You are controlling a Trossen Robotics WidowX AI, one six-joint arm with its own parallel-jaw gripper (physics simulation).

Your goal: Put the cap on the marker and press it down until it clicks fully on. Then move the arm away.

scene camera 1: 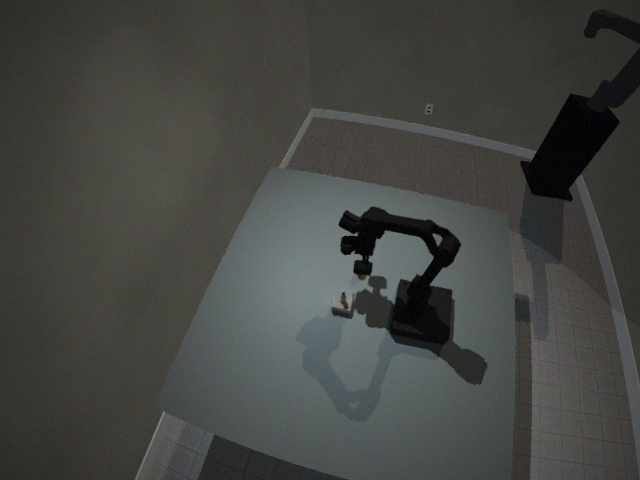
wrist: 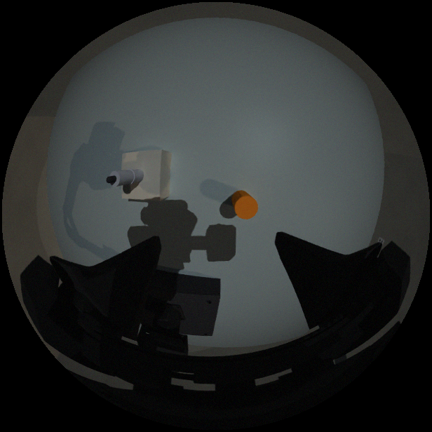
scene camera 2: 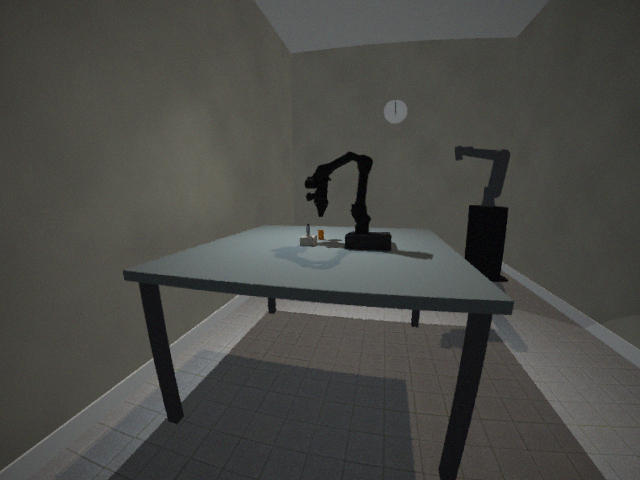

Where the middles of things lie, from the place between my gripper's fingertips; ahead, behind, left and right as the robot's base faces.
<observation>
Right now my hand is 120 mm to the right of the pale square block point(wrist: 155, 164), 110 mm above it and 50 mm short of it.
</observation>
